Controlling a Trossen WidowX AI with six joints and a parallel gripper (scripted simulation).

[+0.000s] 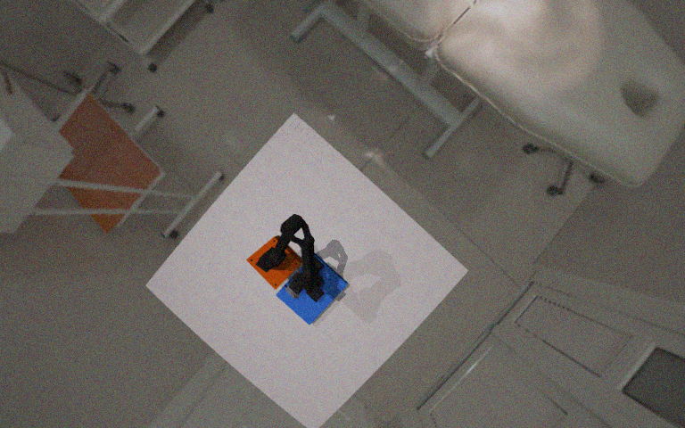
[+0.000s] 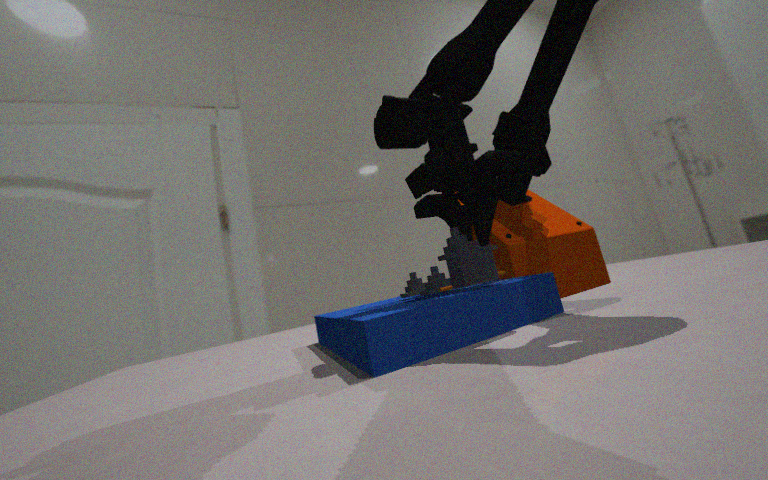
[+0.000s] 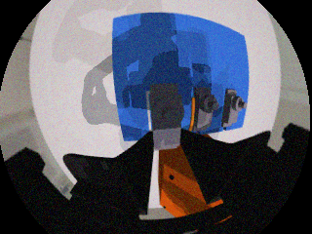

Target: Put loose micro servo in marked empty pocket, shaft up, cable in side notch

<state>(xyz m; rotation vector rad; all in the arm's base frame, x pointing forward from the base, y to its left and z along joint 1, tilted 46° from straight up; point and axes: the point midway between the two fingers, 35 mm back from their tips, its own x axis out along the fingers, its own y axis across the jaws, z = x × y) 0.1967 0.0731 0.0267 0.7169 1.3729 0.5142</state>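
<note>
The blue deck lies 120 mm ahead of my gripper tip, 90 mm to the right of it and 70 mm below it.
</note>
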